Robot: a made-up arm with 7 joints.
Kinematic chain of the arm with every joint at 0, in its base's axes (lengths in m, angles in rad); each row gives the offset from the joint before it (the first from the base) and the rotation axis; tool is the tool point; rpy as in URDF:
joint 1: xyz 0 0 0.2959 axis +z
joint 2: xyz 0 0 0 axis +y
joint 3: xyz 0 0 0.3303 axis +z
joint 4: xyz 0.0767 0 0 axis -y
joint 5: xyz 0.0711 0 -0.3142 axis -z
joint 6: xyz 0 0 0 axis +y
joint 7: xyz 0.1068 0 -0.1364 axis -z
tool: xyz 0 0 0 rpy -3.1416 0 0
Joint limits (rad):
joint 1: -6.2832..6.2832
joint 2: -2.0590..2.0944
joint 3: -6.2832..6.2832
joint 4: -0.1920..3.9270
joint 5: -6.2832..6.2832
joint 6: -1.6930..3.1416
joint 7: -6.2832..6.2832
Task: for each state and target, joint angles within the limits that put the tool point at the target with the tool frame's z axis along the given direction. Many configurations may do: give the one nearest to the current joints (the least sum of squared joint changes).
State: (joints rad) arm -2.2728 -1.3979 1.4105 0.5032 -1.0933 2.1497 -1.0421
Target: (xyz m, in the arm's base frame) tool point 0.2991 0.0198 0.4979 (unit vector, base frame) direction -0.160 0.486 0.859
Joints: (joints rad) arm -1.7186 -1.5492 1.4706 0.4753 -1.6739 2.0814 -1.0421
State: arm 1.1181 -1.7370 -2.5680 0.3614 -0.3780 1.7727 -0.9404
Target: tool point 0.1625 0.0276 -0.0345 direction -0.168 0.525 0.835
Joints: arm 1.1303 -2.0075 -2.7180 1.0186 -0.1041 1.7817 -0.9404
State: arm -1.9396 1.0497 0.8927 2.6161 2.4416 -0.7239 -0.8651
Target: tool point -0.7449 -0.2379 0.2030 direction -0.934 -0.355 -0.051
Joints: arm -2.8010 1.5156 0.5898 3.0657 2.1284 -0.0473 -0.8651
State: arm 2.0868 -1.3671 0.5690 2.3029 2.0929 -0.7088 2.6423
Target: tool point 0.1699 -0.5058 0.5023 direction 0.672 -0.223 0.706
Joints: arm 1.8807 -2.0142 0.4028 1.4525 1.4117 -1.0300 2.6423
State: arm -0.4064 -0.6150 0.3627 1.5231 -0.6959 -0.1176 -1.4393
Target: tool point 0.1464 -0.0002 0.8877 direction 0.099 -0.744 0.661
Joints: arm -1.2372 -1.0494 0.1341 1.2554 -1.5321 0.2781 -1.4393
